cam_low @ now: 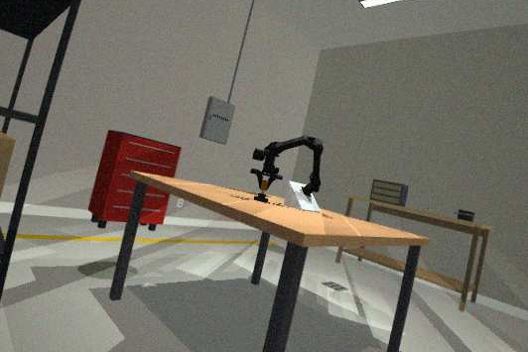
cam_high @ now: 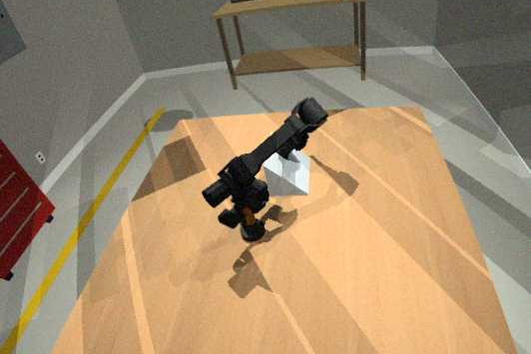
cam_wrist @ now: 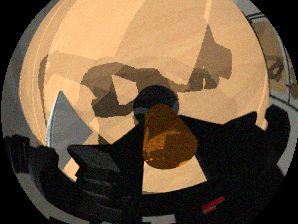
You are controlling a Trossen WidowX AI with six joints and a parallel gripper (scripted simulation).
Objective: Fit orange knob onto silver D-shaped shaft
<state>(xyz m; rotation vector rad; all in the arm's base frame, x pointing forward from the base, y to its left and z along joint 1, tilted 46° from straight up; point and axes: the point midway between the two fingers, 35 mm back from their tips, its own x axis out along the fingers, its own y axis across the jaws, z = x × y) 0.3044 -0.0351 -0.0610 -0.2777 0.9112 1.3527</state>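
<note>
Right now my gripper tip is 3 cm below the orange knob. From my gripper tip the other things lie so: dark round pedestal: 4 cm below.
</note>
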